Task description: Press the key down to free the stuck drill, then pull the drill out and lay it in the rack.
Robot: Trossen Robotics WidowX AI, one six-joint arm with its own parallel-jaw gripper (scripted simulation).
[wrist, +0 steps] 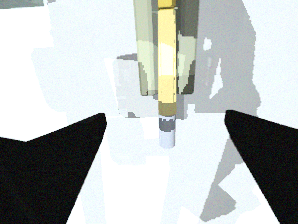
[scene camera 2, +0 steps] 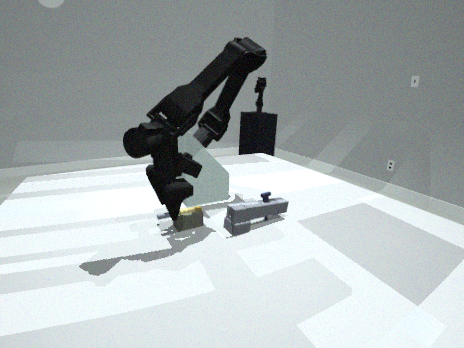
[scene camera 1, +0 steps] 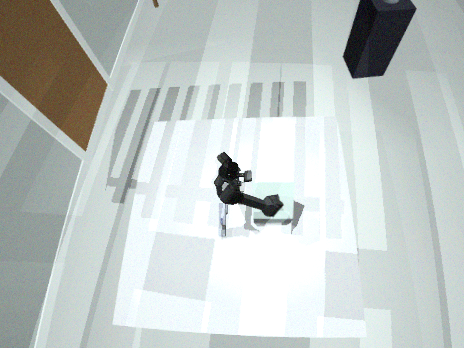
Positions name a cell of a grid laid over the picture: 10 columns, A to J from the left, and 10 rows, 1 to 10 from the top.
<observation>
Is the gripper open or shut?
Open.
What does the gripper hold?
Nothing.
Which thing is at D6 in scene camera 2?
The gripper.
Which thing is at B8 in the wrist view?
The gripper.
</observation>
